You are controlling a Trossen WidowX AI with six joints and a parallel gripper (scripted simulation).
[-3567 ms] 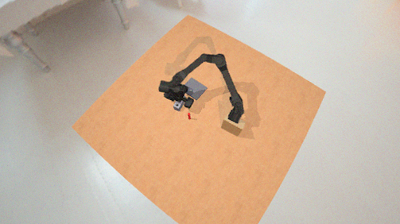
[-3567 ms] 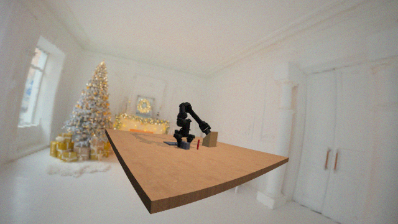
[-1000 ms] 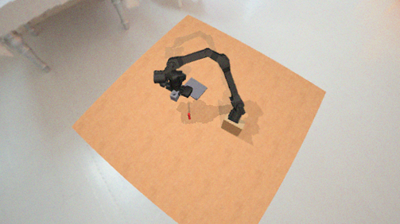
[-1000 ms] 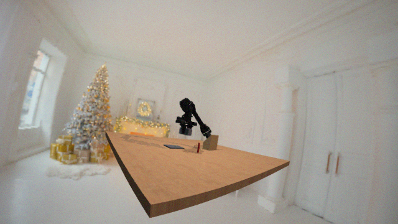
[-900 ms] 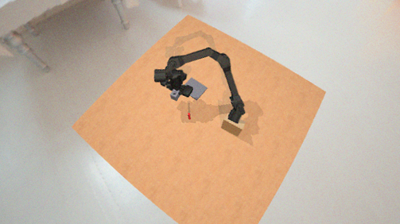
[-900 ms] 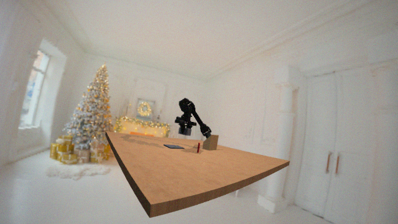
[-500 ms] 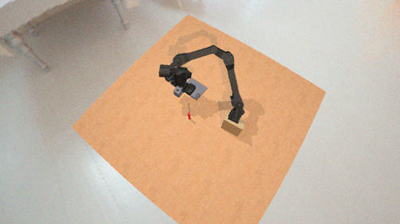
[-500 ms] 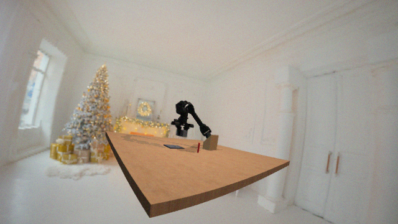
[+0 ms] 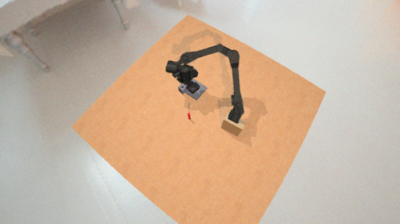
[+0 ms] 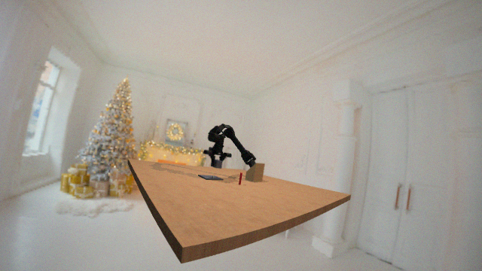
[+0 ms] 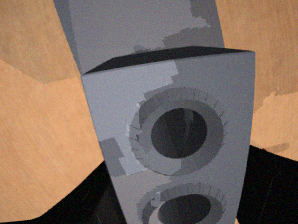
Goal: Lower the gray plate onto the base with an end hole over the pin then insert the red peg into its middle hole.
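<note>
Right now my gripper tip is 90 mm above the square gray base, 50 mm to the left of it and 20 mm past it. Also, from my gripper tip: gray plate (30 mm above); red peg (150 mm to the left, 100 mm behind, 50 mm below).
</note>
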